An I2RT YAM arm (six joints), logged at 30 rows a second.
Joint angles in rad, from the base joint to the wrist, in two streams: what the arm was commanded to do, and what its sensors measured. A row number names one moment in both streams.
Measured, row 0:
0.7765, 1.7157, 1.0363, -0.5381, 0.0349, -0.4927
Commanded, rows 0 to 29:
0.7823, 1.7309, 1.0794, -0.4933, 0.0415, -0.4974
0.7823, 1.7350, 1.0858, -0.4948, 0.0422, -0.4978
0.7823, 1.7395, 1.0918, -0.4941, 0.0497, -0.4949
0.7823, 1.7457, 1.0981, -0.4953, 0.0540, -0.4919
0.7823, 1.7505, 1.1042, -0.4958, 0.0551, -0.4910
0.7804, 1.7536, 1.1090, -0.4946, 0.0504, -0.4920
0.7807, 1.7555, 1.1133, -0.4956, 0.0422, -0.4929
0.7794, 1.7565, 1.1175, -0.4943, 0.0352, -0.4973
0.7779, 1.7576, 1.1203, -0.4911, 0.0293, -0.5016
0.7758, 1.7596, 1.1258, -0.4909, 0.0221, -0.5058
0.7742, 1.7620, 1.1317, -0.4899, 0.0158, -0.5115
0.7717, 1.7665, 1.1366, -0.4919, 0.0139, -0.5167
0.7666, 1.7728, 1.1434, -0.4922, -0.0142, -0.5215
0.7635, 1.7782, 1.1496, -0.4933, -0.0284, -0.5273
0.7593, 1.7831, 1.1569, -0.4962, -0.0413, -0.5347
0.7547, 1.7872, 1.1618, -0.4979, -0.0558, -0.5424
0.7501, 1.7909, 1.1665, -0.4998, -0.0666, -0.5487
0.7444, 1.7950, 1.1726, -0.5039, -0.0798, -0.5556
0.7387, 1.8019, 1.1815, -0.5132, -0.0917, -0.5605
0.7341, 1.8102, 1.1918, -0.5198, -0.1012, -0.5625
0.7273, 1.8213, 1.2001, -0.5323, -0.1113, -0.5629
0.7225, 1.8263, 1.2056, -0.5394, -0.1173, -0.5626
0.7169, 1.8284, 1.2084, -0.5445, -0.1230, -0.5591
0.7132, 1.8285, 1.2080, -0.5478, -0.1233, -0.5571
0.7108, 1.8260, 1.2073, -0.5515, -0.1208, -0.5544
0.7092, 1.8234, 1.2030, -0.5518, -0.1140, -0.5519
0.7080, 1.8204, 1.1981, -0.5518, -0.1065, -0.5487
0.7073, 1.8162, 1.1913, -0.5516, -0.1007, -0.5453
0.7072, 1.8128, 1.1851, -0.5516, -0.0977, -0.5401
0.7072, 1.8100, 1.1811, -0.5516, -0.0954, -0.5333
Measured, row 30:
0.7094, 1.8256, 1.1725, -0.5388, -0.0906, -0.5442
